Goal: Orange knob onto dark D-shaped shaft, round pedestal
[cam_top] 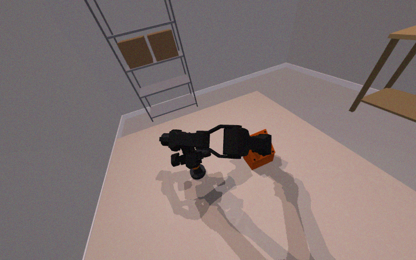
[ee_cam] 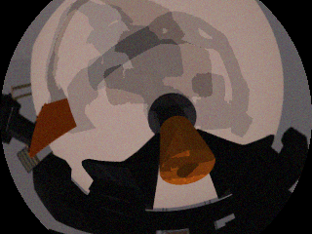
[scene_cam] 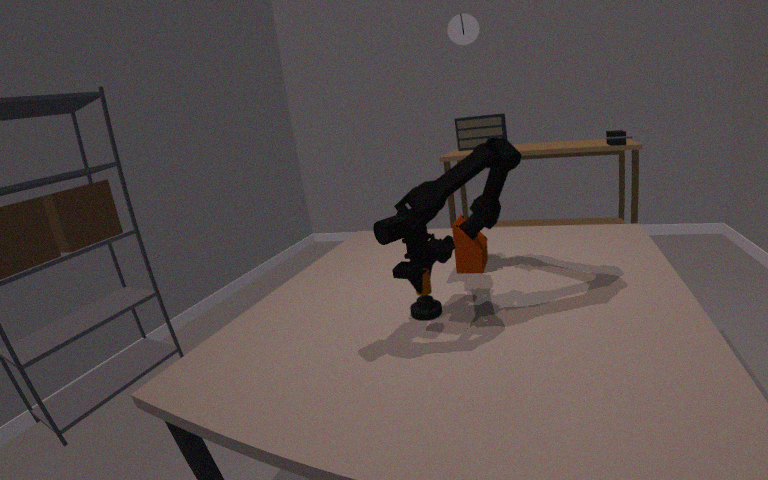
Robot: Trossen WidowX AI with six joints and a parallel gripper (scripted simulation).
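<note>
My gripper tip is now 2 cm below the orange knob. Also, from my gripper tip: dark round pedestal (4 cm below).
</note>
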